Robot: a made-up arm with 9 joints. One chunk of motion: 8 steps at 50 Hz.
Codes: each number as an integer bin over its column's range. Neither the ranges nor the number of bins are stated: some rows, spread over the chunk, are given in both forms.
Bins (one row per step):
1: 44 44 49 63 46 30 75 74 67
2: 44 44 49 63 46 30 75 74 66
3: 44 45 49 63 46 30 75 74 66
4: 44 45 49 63 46 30 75 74 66
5: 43 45 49 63 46 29 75 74 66
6: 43 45 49 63 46 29 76 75 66
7: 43 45 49 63 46 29 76 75 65
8: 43 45 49 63 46 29 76 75 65
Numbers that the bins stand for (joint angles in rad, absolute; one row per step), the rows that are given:
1: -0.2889 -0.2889 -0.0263 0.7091 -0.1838 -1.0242 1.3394 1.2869 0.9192
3: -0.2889 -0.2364 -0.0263 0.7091 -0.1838 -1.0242 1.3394 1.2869 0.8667
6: -0.3414 -0.2364 -0.0263 0.7091 -0.1838 -1.0768 1.3919 1.3394 0.8667
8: -0.3414 -0.2364 -0.0263 0.7091 -0.1838 -1.0768 1.3919 1.3394 0.8141
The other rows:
2: -0.2889 -0.2889 -0.0263 0.7091 -0.1838 -1.0242 1.3394 1.2869 0.8667
4: -0.2889 -0.2364 -0.0263 0.7091 -0.1838 -1.0242 1.3394 1.2869 0.8667
5: -0.3414 -0.2364 -0.0263 0.7091 -0.1838 -1.0768 1.3394 1.2869 0.8667
7: -0.3414 -0.2364 -0.0263 0.7091 -0.1838 -1.0768 1.3919 1.3394 0.8141

